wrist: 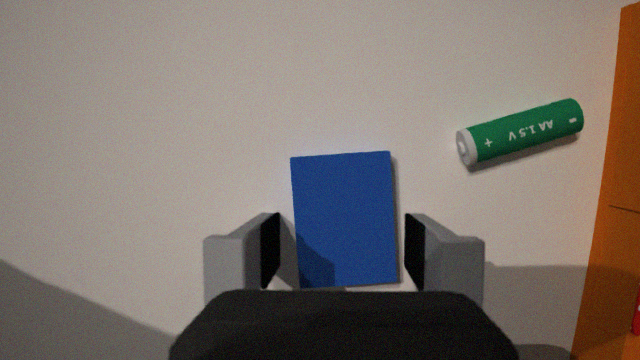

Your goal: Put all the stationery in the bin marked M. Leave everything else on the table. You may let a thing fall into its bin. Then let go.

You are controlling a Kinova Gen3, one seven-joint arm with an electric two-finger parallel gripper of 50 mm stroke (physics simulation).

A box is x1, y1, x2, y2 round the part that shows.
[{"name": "my gripper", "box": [168, 212, 518, 359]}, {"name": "flat blue block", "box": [290, 151, 396, 288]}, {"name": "green AA battery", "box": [456, 98, 583, 165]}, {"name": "orange bin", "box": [569, 1, 639, 359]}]
